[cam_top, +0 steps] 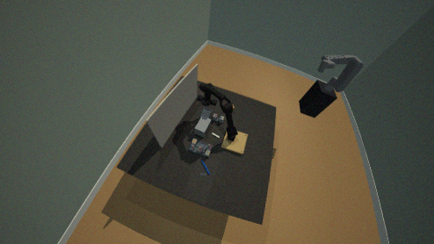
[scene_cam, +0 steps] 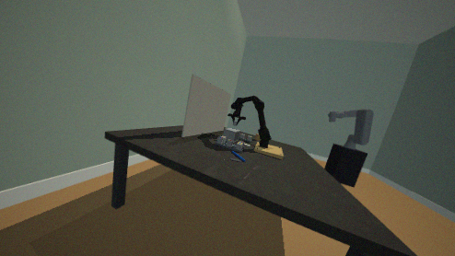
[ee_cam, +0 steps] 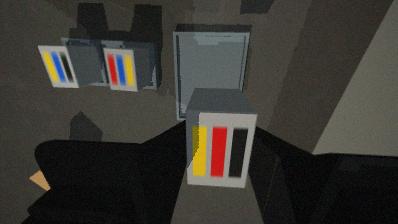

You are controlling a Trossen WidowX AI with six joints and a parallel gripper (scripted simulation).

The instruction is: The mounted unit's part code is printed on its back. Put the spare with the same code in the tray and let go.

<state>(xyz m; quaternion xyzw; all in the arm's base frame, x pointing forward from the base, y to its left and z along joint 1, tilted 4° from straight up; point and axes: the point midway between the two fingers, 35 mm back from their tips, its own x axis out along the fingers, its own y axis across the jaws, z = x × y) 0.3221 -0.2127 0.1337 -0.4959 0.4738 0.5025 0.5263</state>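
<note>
The grey tray is 1 cm behind my gripper tip, 1 cm to the left of it and 12 cm below it. Also, from my gripper tip: tall grey panel (21 cm ahead, 17 cm to the left, 10 cm above); then mounted unit (3 cm behind, 20 cm to the left, 8 cm below).
</note>
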